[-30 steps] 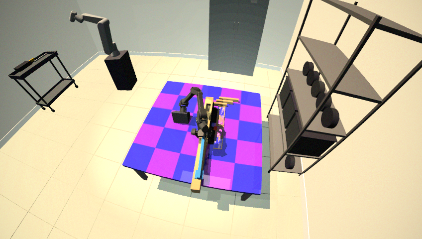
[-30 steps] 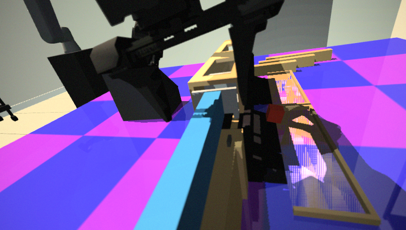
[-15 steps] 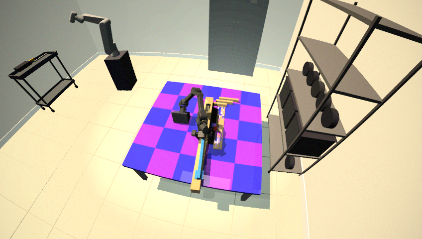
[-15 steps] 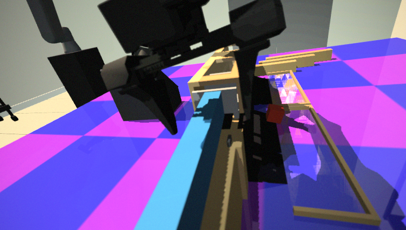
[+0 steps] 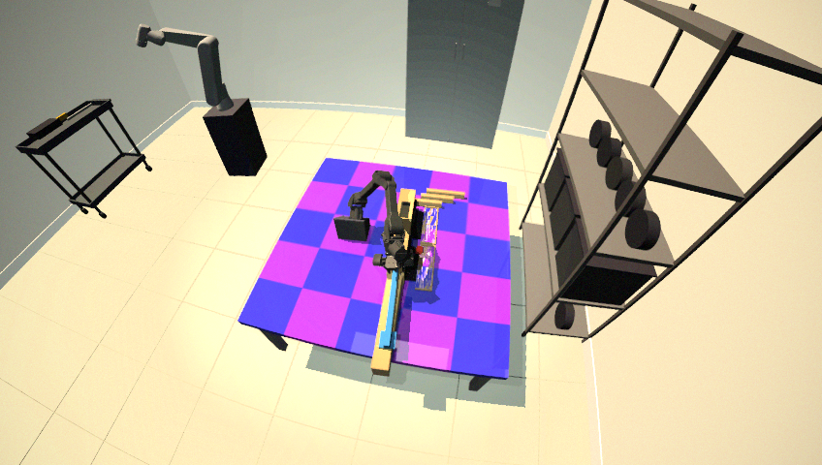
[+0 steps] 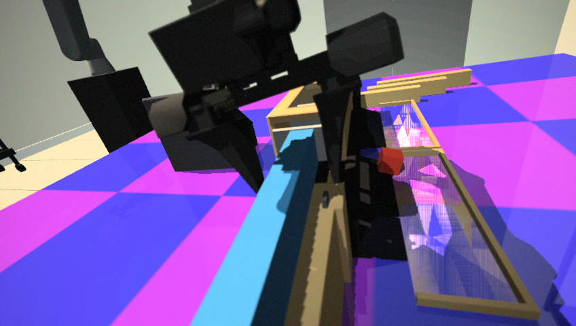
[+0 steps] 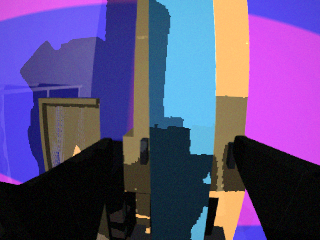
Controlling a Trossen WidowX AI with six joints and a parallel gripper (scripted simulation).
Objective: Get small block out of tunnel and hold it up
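Now: gripper tip 10 cm short of the small red block, 21 cm to the right of it and 10 cm above it. The rest, counted from my gripper tip: tan tunnel 2 cm ahead, 7 cm to the left, 5 cm below.
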